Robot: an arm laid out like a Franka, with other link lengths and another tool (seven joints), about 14 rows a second.
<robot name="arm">
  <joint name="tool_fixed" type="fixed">
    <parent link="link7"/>
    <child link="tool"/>
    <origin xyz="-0.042 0.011 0.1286" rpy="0.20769 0 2.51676"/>
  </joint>
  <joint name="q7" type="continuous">
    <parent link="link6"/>
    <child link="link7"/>
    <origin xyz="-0.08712 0 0" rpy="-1.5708 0 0"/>
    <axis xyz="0 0 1"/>
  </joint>
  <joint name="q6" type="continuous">
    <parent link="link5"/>
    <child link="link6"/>
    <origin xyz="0 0 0" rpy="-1.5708 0 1.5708"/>
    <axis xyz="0 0 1"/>
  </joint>
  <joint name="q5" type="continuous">
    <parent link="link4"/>
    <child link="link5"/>
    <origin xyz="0.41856 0.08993 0" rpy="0 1.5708 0"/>
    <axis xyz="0 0 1"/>
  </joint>
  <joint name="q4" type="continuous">
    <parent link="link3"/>
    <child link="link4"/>
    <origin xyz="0.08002 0 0" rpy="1.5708 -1.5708 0"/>
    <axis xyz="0 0 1"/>
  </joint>
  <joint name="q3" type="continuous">
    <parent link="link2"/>
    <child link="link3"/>
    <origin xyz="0 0.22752 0" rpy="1.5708 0 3.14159"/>
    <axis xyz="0 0 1"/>
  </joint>
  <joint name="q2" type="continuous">
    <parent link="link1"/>
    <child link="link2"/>
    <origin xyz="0 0 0" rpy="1.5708 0 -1.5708"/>
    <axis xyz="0 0 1"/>
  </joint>
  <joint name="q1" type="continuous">
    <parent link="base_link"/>
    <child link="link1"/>
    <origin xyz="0 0 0.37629" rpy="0 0 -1.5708"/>
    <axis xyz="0 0 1"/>
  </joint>
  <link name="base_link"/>
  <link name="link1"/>
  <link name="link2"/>
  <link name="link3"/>
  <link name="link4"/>
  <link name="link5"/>
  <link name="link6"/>
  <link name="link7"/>
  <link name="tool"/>
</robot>
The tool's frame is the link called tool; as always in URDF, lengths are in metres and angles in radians. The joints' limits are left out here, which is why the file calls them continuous.
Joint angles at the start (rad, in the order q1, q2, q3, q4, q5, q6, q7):
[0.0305 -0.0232 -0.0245 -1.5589 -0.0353 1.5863 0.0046]
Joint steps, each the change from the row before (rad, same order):
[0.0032 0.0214 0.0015 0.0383 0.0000 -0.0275 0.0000]
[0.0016 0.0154 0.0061 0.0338 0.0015 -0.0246 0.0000]
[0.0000 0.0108 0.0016 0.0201 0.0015 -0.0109 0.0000]
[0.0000 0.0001 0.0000 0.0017 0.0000 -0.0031 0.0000]
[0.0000 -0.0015 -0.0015 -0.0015 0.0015 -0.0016 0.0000]
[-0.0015 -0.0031 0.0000 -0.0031 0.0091 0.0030 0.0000]
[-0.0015 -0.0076 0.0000 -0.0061 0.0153 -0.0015 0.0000]
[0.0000 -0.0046 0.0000 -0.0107 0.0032 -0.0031 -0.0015]
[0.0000 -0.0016 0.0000 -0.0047 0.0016 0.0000 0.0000]
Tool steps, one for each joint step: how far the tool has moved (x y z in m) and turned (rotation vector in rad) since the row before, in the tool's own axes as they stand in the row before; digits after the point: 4 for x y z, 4 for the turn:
[0.0032 -0.0019 -0.0036 0.0058 -0.0093 -0.0022]
[0.0034 -0.0045 -0.0048 0.0047 -0.0053 -0.0061]
[0.0016 -0.0008 -0.0026 0.0021 -0.0007 -0.0012]
[-0.0003 -0.0003 -0.0004 0.0009 -0.0012 0.0003]
[-0.0009 0.0003 0.0000 0.0021 -0.0002 0.0015]
[-0.0001 -0.0005 -0.0006 0.0057 0.0077 -0.0006]
[-0.0009 -0.0022 -0.0010 0.0125 0.0089 -0.0011]
[-0.0010 -0.0006 0.0035 0.0080 -0.0058 -0.0005]
[-0.0002 -0.0001 0.0016 0.0031 -0.0016 0.0002]

